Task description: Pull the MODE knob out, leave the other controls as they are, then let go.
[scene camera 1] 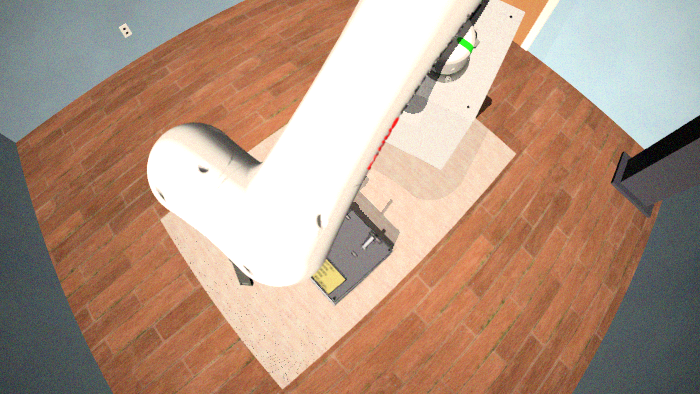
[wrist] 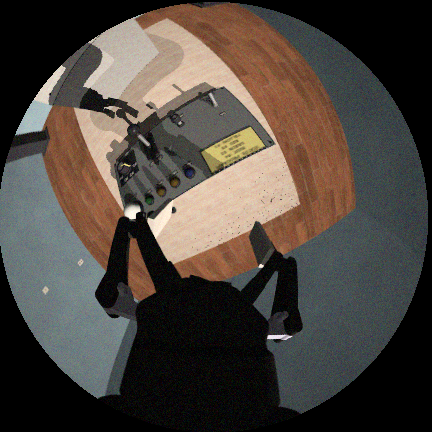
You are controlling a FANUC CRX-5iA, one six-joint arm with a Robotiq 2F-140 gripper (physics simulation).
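Places are measured from the arm's base along level axes (x ahead, y left, z up), in metres.
Where they show: gripper, between the fingertips: (wrist: 212,218).
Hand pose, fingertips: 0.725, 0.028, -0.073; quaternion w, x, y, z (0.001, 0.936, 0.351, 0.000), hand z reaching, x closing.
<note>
Things, the pixels of their top centre, and the offset from my fingertips, as dx, dy, dz. "pt": a spot on its surface instead.
- dark control panel, a spot on its surface: (wrist: 200,130) pt -0.162, +0.060, -0.212
- small dark knob, centre of its top: (wrist: 174,116) -0.239, +0.025, -0.194
- round dial, centre of its top: (wrist: 119,167) -0.246, -0.215, -0.201
- ball-topped lever, centre of its top: (wrist: 129,128) -0.297, -0.092, -0.167
- white ball, a spot on its surface: (wrist: 133,210) pt -0.094, -0.215, -0.131
- green button, a spot on its surface: (wrist: 149,199) pt -0.087, -0.161, -0.153
- blue button, a spot on its surface: (wrist: 189,171) pt -0.079, -0.021, -0.150
- metal toggle, centre of its top: (scene camera 1: 369,240) (wrist: 211,96) -0.233, +0.145, -0.202
- yellow label, a spot on its surface: (wrist: 232,150) pt -0.065, +0.096, -0.166
The dark control panel (scene camera 1: 345,240) (wrist: 200,130) lies on the pale mat, partly hidden by the arm in the scene view. No MODE lettering is readable, so I cannot tell which control is the MODE knob. In the wrist view, a small dark knob (wrist: 176,118) stands near the panel's far edge, and a round dial (wrist: 126,167) with a yellow pointer is at its left end. My gripper (wrist: 212,218) is open and empty, apart from both. Its left finger overlaps the view of the panel's near left corner. In the scene view, one dark finger part shows below the arm.
The panel also carries a ball-topped lever (wrist: 133,130), a white ball (wrist: 133,210), a green button (wrist: 149,199), two amber buttons, a blue button (wrist: 189,171), a metal toggle (scene camera 1: 369,242) (wrist: 213,100) and a yellow label (scene camera 1: 328,276) (wrist: 232,150). A dark post stands at the right in the scene view.
</note>
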